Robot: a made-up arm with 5 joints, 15 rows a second.
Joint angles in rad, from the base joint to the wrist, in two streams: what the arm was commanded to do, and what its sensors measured. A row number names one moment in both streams.
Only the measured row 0 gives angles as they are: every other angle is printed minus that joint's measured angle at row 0.
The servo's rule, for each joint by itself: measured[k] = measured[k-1] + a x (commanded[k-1-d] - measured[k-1]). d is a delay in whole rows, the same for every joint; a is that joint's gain. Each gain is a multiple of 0.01, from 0.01 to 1. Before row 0 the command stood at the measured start. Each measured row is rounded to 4 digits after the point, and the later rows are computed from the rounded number. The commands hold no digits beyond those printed.
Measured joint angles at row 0:
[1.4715 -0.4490 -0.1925 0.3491 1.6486]
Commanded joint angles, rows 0 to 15:
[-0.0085 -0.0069 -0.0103 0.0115 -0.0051]
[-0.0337 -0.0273 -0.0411 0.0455 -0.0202]
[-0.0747 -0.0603 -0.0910 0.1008 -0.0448]
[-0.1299 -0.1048 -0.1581 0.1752 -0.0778]
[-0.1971 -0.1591 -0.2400 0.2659 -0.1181]
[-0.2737 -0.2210 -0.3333 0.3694 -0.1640]
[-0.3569 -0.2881 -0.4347 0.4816 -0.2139]
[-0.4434 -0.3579 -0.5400 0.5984 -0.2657]
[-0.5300 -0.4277 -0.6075 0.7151 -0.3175]
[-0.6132 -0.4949 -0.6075 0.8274 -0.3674]
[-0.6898 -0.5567 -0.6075 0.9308 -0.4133]
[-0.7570 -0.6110 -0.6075 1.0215 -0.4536]
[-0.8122 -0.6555 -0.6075 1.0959 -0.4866]
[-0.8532 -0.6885 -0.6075 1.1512 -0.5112]
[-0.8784 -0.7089 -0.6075 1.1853 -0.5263]
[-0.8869 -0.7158 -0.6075 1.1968 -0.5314]
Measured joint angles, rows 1 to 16:
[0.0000 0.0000 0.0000 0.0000 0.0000]
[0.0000 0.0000 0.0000 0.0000 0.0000]
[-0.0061 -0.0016 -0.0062 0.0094 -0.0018]
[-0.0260 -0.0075 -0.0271 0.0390 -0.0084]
[-0.0611 -0.0196 -0.0654 0.0897 -0.0215]
[-0.1106 -0.0392 -0.1210 0.1598 -0.0418]
[-0.1729 -0.0668 -0.1924 0.2468 -0.0693]
[-0.2455 -0.1023 -0.2769 0.3473 -0.1034]
[-0.3257 -0.1450 -0.3716 0.4574 -0.1432]
[-0.4104 -0.1940 -0.4726 0.5730 -0.1873]
[-0.4965 -0.2478 -0.5535 0.6895 -0.2342]
[-0.5805 -0.3046 -0.5859 0.8026 -0.2822]
[-0.6592 -0.3626 -0.5989 0.9077 -0.3294]
[-0.7296 -0.4197 -0.6041 1.0010 -0.3741]
[-0.7891 -0.4739 -0.6061 1.0788 -0.4146]
[-0.8353 -0.5233 -0.6069 1.1382 -0.4494]
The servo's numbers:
d 2
a 0.72 0.23 0.60 0.82 0.36

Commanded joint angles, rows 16 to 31:
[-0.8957 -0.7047 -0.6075 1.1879 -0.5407]
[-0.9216 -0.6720 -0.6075 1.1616 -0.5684]
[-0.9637 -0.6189 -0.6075 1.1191 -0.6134]
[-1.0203 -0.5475 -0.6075 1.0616 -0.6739]
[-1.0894 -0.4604 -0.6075 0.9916 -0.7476]
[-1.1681 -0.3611 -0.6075 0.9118 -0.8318]
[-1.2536 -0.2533 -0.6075 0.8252 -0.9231]
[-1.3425 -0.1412 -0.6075 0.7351 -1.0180]
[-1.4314 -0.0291 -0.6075 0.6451 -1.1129]
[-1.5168 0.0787 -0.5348 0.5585 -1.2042]
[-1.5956 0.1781 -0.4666 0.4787 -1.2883]
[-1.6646 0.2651 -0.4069 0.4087 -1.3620]
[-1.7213 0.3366 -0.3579 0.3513 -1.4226]
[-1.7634 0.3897 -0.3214 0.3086 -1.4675]
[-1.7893 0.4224 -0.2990 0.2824 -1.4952]
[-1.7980 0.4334 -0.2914 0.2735 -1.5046]
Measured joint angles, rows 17 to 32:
[-0.8663 -0.5660 -0.6073 1.1768 -0.4771]
[-0.8811 -0.6005 -0.6074 1.1932 -0.4966]
[-0.8916 -0.6245 -0.6075 1.1889 -0.5125]
[-0.9132 -0.6354 -0.6075 1.1665 -0.5326]
[-0.9496 -0.6316 -0.6075 1.1276 -0.5617]
[-1.0005 -0.6123 -0.6075 1.0735 -0.6021]
[-1.0645 -0.5774 -0.6075 1.0063 -0.6545]
[-1.1391 -0.5277 -0.6075 0.9288 -0.7183]
[-1.2215 -0.4646 -0.6075 0.8438 -0.7920]
[-1.3086 -0.3902 -0.6075 0.7547 -0.8734]
[-1.3970 -0.3071 -0.6075 0.6648 -0.9596]
[-1.4833 -0.2184 -0.5639 0.5776 -1.0477]
[-1.5642 -0.1272 -0.5055 0.4965 -1.1343]
[-1.6365 -0.0370 -0.4463 0.4245 -1.2163]
[-1.6976 0.0489 -0.3933 0.3645 -1.2906]
[-1.7450 0.1273 -0.3502 0.3187 -1.3543]

